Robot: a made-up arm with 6 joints.
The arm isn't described. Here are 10 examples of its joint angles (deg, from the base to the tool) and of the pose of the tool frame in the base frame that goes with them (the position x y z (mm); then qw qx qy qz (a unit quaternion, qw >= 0)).
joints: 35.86 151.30 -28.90 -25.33 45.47 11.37
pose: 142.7 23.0 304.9 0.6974 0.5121 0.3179 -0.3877
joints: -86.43 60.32 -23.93 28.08 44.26 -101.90
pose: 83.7 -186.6 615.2 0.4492 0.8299 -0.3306 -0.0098
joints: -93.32 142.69 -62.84 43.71 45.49 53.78
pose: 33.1 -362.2 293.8 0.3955 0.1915 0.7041 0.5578
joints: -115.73 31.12 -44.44 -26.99 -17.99 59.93
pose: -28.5 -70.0 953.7 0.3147 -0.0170 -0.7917 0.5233
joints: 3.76 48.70 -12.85 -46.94 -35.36 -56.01
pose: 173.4 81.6 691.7 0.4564 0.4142 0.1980 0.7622
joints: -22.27 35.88 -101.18 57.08 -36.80 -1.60
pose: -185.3 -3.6 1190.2 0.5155 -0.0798 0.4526 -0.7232
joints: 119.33 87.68 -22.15 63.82 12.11 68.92
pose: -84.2 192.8 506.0 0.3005 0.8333 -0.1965 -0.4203
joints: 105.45 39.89 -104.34 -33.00 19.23 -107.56
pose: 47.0 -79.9 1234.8 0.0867 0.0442 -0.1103 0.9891
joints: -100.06 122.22 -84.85 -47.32 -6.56 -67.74
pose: -50.8 -619.4 618.6 0.8178 0.5516 -0.1246 -0.1070
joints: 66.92 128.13 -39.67 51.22 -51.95 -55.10
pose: 252.8 324.8 445.7 0.3819 0.7904 0.0708 0.4737
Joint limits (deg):
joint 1: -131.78..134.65
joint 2: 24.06..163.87
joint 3: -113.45..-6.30
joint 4: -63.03..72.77
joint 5: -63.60..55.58
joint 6: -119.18..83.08
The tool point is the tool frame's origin. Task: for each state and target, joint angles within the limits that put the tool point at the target. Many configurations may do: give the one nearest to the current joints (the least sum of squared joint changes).
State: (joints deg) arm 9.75 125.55 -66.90 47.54 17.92 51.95
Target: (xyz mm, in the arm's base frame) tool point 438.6 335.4 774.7
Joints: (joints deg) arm 38.13 98.06 -81.11 50.28 20.86 52.89
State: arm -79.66 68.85 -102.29 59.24 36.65 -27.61
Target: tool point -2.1 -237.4 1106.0
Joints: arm -100.13 59.77 -85.39 56.37 31.54 -25.67
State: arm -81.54 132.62 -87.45 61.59 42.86 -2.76
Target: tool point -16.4 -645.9 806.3
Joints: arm -96.14 115.26 -107.18 62.16 37.53 -4.12
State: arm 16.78 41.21 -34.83 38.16 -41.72 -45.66
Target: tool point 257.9 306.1 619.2
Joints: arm 58.74 93.83 -36.01 30.34 -25.09 -48.72
